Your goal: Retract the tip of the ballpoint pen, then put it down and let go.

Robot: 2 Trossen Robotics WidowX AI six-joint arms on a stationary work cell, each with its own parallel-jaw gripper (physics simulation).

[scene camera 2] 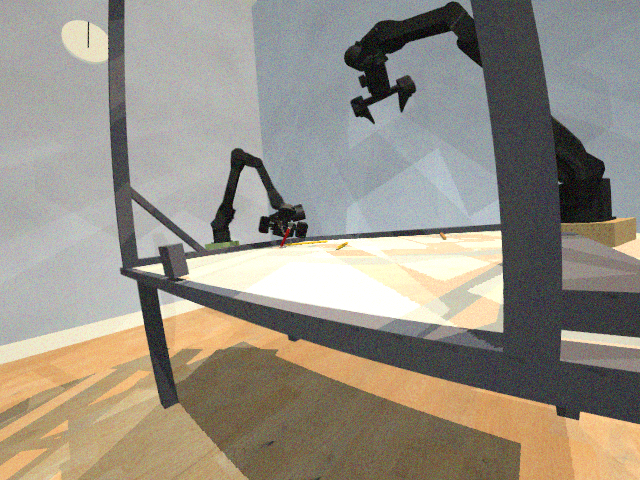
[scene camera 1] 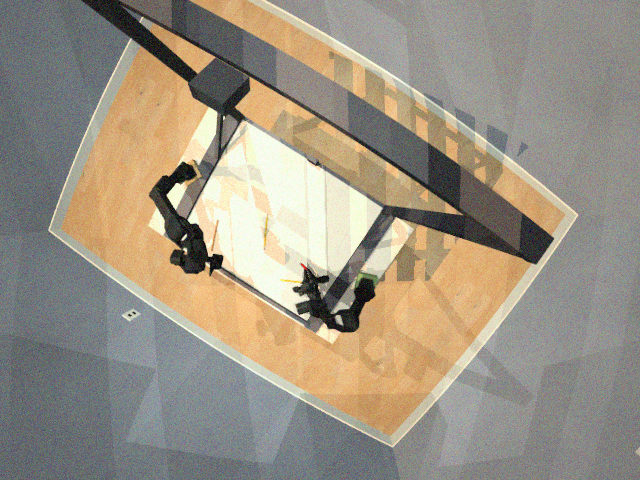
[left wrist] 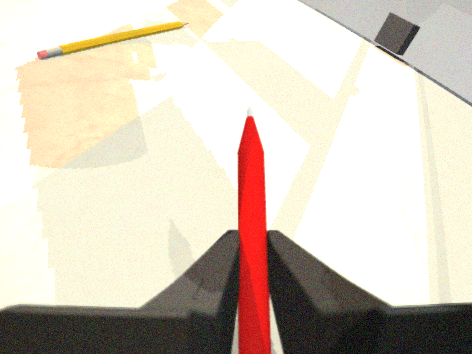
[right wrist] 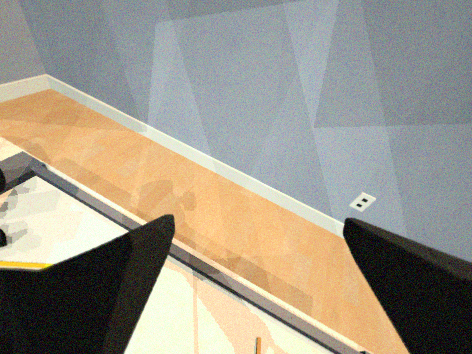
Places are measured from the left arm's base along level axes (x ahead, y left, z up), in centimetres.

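Pixels of known places: left gripper, between the fingertips: (scene camera 2: 286, 236) (scene camera 1: 305, 268) (left wrist: 252, 241); right gripper, between the fingertips: (scene camera 2: 387, 117) (scene camera 1: 198, 274) (right wrist: 258, 224); left arm's base, origin of its link: (scene camera 2: 222, 242) (scene camera 1: 366, 284); right arm's base, origin of its link: (scene camera 2: 583, 221) (scene camera 1: 189, 172).
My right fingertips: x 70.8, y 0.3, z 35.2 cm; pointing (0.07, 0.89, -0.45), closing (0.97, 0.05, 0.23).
Ahead of a thing's pixels: the offset from my right fingertips to its top centre.
The red ballpoint pen (scene camera 1: 303, 266) (scene camera 2: 285, 236) (left wrist: 251, 190) is held between the fingers of my left gripper (scene camera 1: 307, 275) (scene camera 2: 287, 225) (left wrist: 252, 241), which is shut on it. In scene camera 2 the pen slants downward, its lower end at or very near the table top; I cannot tell whether it touches. In the left wrist view a short pale tip shows at the pen's tapered end. The pen's other end is hidden. My right gripper (scene camera 2: 387, 117) (right wrist: 258, 224) is open and empty, high above the table.
A yellow pencil {dx -15.0, dy -15.5, dz -38.2 cm} (scene camera 1: 265, 232) (scene camera 2: 342, 245) (left wrist: 115, 37) lies on the table, another yellow pencil {dx -36.5, dy +7.0, dz -38.3 cm} (scene camera 1: 290, 281) (scene camera 2: 312, 242) lies near the left gripper, and an orange stick {dx +12.0, dy -7.8, dz -38.3 cm} (scene camera 1: 215, 235) (scene camera 2: 442, 236) (right wrist: 258, 346) lies nearer the right arm. A dark block {dx -32.0, dy -55.1, dz -33.3 cm} (scene camera 2: 173, 261) (left wrist: 397, 33) stands at the table's edge.
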